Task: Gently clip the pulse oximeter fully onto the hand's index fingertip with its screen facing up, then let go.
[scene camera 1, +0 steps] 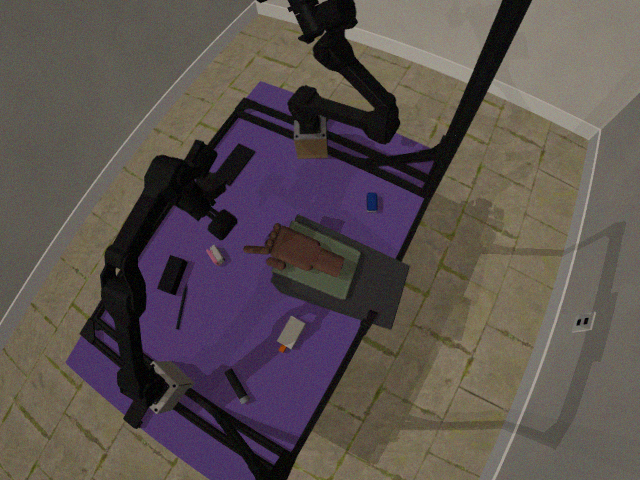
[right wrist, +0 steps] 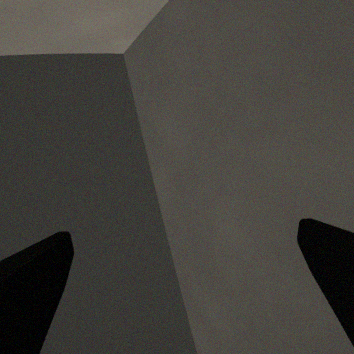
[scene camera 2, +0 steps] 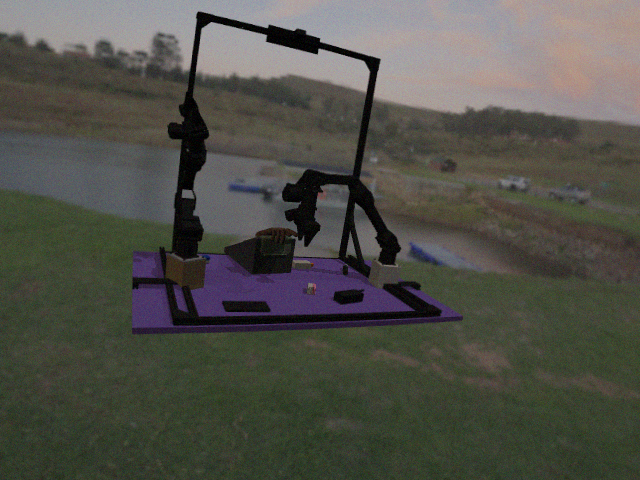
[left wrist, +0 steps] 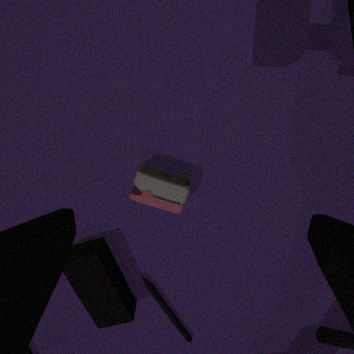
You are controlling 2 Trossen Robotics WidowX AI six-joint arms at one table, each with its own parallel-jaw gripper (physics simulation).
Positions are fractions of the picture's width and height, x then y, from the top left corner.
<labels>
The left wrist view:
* my left gripper: 0.55, 0.63
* pulse oximeter: 0.43, 0.53
</labels>
